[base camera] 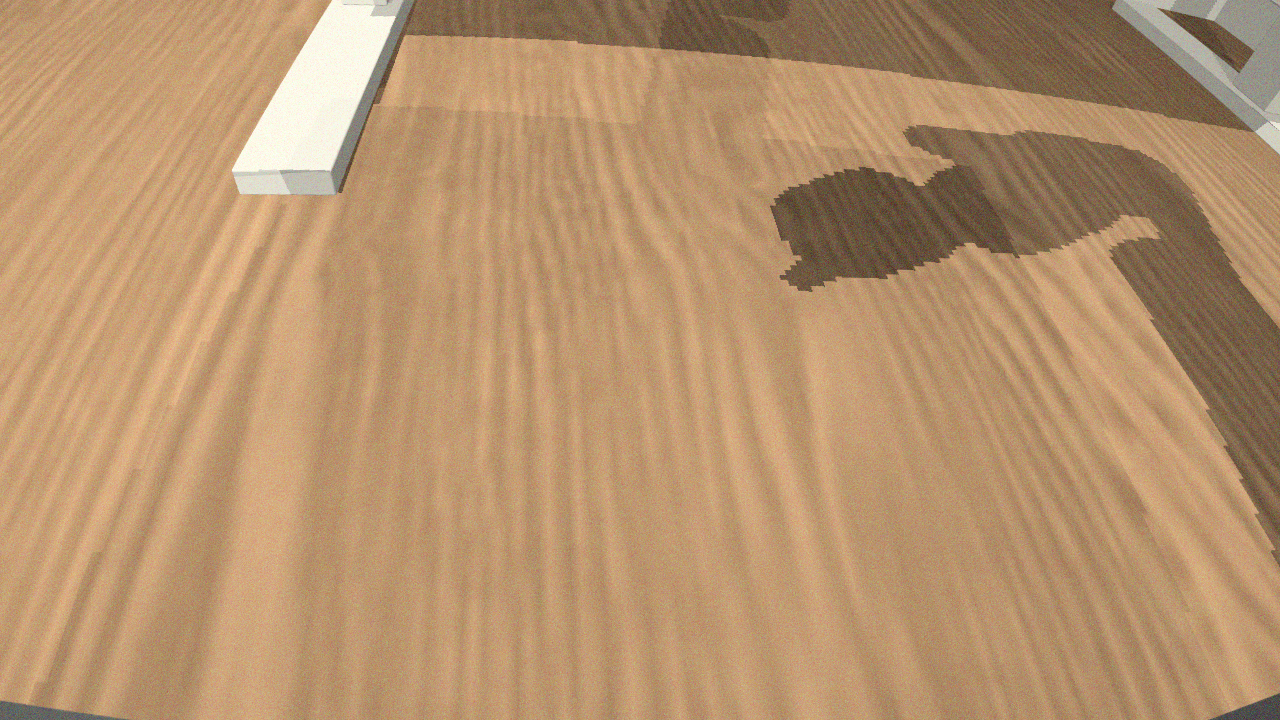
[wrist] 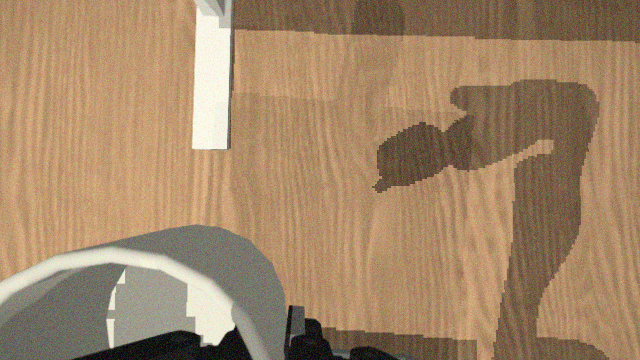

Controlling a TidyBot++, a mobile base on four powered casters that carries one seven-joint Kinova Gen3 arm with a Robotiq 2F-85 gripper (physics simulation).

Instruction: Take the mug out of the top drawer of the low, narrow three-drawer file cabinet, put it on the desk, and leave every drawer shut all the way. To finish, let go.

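Frame: origin at the arm's base, x ahead, y left, z up, level; millimetres.
Seen in the pictures: gripper, fingertip midpoint: (wrist: pixel 279 327).
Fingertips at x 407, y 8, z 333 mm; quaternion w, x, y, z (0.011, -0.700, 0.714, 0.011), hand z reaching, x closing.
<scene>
A point is followed by its place in that frame.
The white mug (wrist: pixel 245 265) @[x 439, y 20, z 370 mm] is large at the lower left of the wrist view, its open rim towards the camera and its outer side in grey shade. My gripper (wrist: pixel 279 327) @[x 407, y 8, z 333 mm] shows as black fingers at the bottom edge of the wrist view, shut on the mug's wall, one finger inside the rim and one outside. The mug is held above the wooden floor. Neither the mug nor the gripper shows in the base camera view. The file cabinet and its drawers cannot be made out in either view. The desk top does not show.
A long white foot (base camera: pixel 299 107) (wrist: pixel 212 95), seemingly the desk's, lies on the wooden floor (base camera: pixel 572 447) @[x 339, y -4, z -396 mm] (wrist: pixel 310 210) @[x 432, y -8, z -396 mm] at the upper left. White framework (base camera: pixel 1194 67) @[x 1091, y -933, z -383 mm] stands at the base view's upper right corner. The arm's shadow falls on the floor at the right.
</scene>
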